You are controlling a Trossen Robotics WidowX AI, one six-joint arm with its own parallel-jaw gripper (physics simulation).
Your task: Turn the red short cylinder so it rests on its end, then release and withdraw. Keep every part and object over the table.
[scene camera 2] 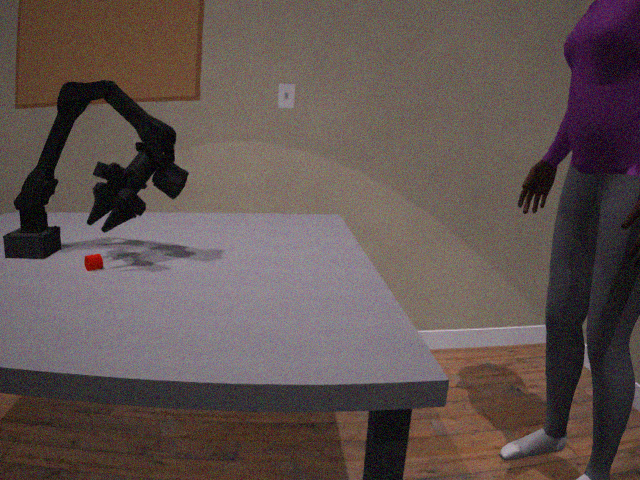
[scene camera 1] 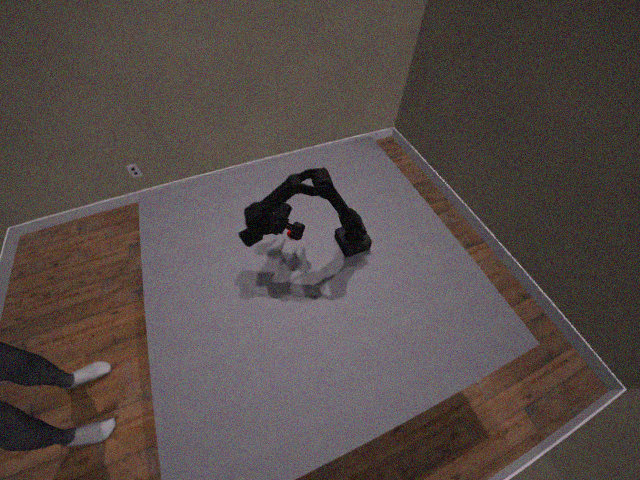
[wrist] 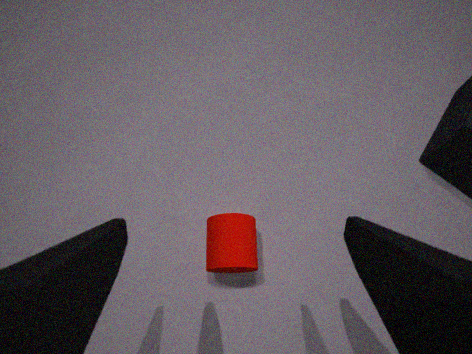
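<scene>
The red short cylinder (scene camera 1: pixel 289 233) (scene camera 2: pixel 93 262) (wrist: pixel 232 243) lies on its side on the pale table. In the wrist view its curved side shows, with a thin sliver of its near end. In scene camera 1 most of it is hidden by a dark part of the arm. My gripper (scene camera 2: pixel 97 226) (wrist: pixel 237 228) is open and empty, tilted with its fingertips slanting down toward the arm's base. It hangs above the table. In the wrist view the cylinder appears between the two fingertips, apart from both. In scene camera 1 the fingertips cannot be made out.
The arm's base (scene camera 1: pixel 353 241) (scene camera 2: pixel 32 242) stands on the table (scene camera 1: pixel 330 361) (scene camera 2: pixel 232 320). A dark block (wrist: pixel 452 142) shows at the right of the wrist view. A person (scene camera 2: pixel 584 232) stands beyond the table's right edge. Arm shadows fall near the cylinder.
</scene>
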